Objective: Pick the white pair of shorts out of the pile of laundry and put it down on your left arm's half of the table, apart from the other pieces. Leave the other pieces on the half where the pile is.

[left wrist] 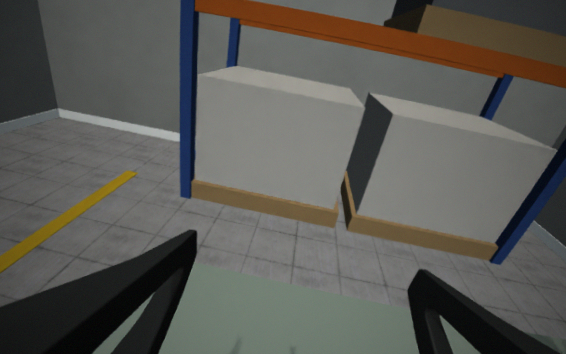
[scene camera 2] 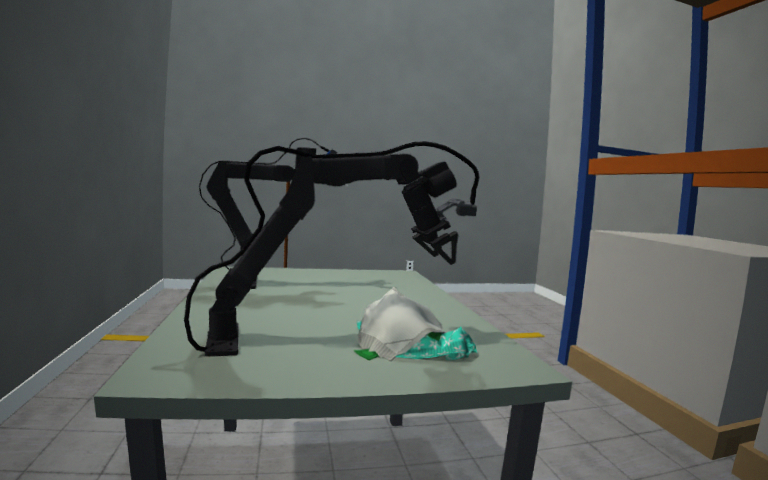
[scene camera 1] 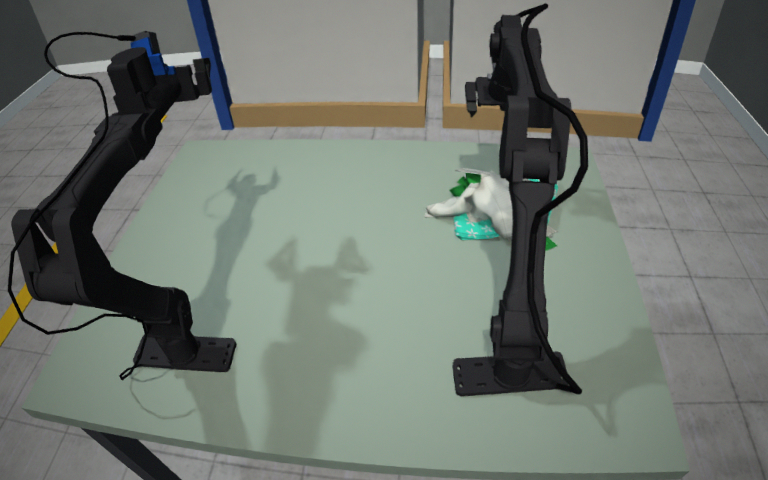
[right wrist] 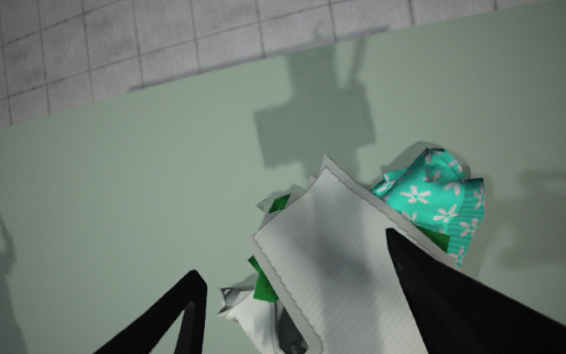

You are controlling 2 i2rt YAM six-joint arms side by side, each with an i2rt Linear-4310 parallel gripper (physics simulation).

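The white shorts (scene camera 1: 491, 198) (scene camera 2: 396, 319) (right wrist: 335, 240) lie heaped on top of the pile, on the table half at the right of scene camera 1. A teal flowered piece (scene camera 1: 475, 227) (scene camera 2: 453, 344) (right wrist: 445, 200) lies partly under them. Green cloth (scene camera 1: 461, 185) (scene camera 2: 367, 354) (right wrist: 265, 287) shows at their edges; the rest of it is hidden. My right gripper (scene camera 1: 472, 103) (scene camera 2: 444, 257) (right wrist: 288, 259) is open and empty, above the pile and apart from it. My left gripper (scene camera 1: 195, 78) (left wrist: 306, 261) is open and empty, raised high at the far left of scene camera 1.
The green-grey table (scene camera 1: 339, 215) (scene camera 2: 294, 373) (left wrist: 300, 320) (right wrist: 150, 150) bears both arm bases. The pile is near the table's far edge in scene camera 1. Behind the table stands a rack (scene camera 1: 212, 67) (scene camera 2: 591, 141) (left wrist: 188, 100) with large pale boxes (scene camera 1: 317, 50) (scene camera 2: 668, 316) (left wrist: 275, 145).
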